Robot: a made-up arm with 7 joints.
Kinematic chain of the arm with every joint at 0, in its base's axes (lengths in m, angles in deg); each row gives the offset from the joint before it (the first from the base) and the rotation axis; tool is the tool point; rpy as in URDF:
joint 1: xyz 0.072 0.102 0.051 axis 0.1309 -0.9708 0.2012
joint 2: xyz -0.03 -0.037 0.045 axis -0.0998 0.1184 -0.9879
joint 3: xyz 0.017 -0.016 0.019 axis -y
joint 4: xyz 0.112 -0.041 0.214 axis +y
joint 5: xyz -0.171 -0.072 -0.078 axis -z
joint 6: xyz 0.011 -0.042 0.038 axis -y
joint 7: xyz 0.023 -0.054 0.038 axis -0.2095 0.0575 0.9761
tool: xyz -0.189 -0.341 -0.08 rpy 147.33 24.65 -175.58
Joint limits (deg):
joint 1: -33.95..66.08
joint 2: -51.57..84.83
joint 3: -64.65..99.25
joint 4: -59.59..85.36
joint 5: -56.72..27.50
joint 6: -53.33..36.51
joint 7: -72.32..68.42
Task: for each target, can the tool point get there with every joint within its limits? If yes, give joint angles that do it. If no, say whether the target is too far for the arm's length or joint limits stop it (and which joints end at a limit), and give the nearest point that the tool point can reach.
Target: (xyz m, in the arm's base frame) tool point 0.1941 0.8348 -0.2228
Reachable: no: joint limits stop it (at a limit: joint 1, joint 2, joint 3, joint 5) | nearest point 0.0524 0.6374 -0.2112 | short by 0.243 m
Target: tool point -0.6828 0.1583 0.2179
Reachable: yes | joints 21.48 72.14 64.48 67.26 -10.50 -40.16 -0.49
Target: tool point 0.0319 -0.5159 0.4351
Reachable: yes | joints -16.50 -5.69 20.37 58.96 -24.98 -3.71 -5.47
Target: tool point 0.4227 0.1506 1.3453
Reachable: no: too far | nearest point 0.3045 0.1187 0.9424 | short by 0.421 m
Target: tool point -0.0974 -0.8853 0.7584
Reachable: no: too far | nearest point -0.0608 -0.6457 0.5943 | short by 0.293 m
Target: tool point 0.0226 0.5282 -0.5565
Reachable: no: joint limits stop it (at a limit: joint 1, joint 3, joint 5) | nearest point -0.0011 0.4935 -0.5100 | short by 0.063 m
